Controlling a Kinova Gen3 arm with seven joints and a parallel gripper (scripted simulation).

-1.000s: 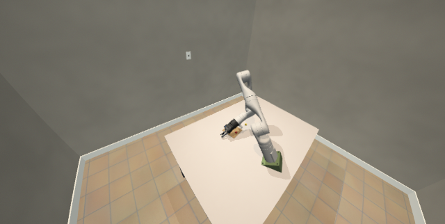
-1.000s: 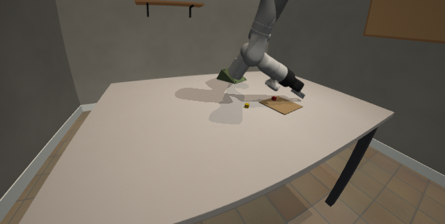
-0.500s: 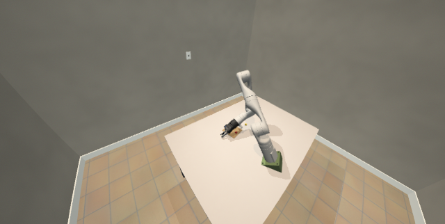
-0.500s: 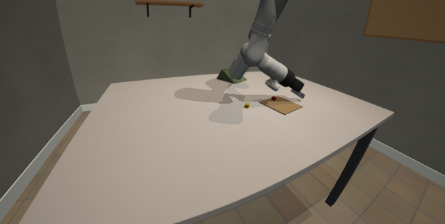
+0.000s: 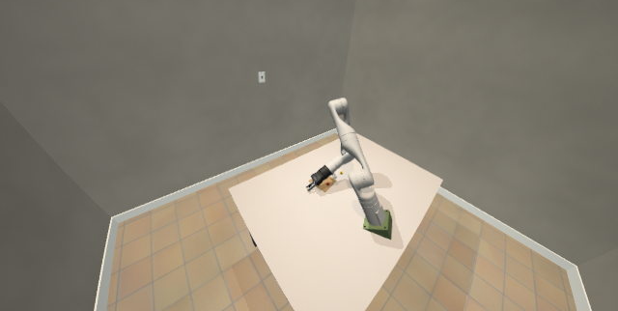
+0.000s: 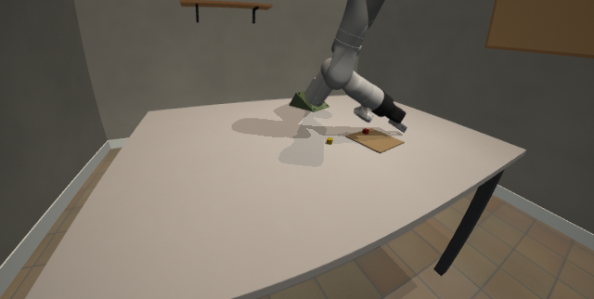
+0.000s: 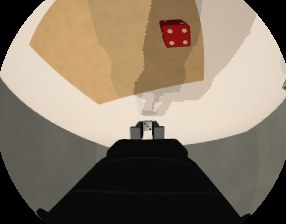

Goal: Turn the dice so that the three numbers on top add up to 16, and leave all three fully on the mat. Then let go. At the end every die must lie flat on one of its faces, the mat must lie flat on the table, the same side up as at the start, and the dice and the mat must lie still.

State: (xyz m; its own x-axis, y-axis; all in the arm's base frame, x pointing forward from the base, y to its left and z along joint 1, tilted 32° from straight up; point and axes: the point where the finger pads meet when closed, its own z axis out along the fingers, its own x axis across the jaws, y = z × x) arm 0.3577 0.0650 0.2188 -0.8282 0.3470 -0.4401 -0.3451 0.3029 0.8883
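Right now my hand is 10 mm past the tan mat, 130 mm to the left of it and 30 mm above it. The rest, counted from my hand: white die 10 mm to the left, 10 mm below; then red die 50 mm behind, 120 mm to the right, 20 mm below; then yellow die 50 mm behind, 280 mm to the right, 20 mm below.
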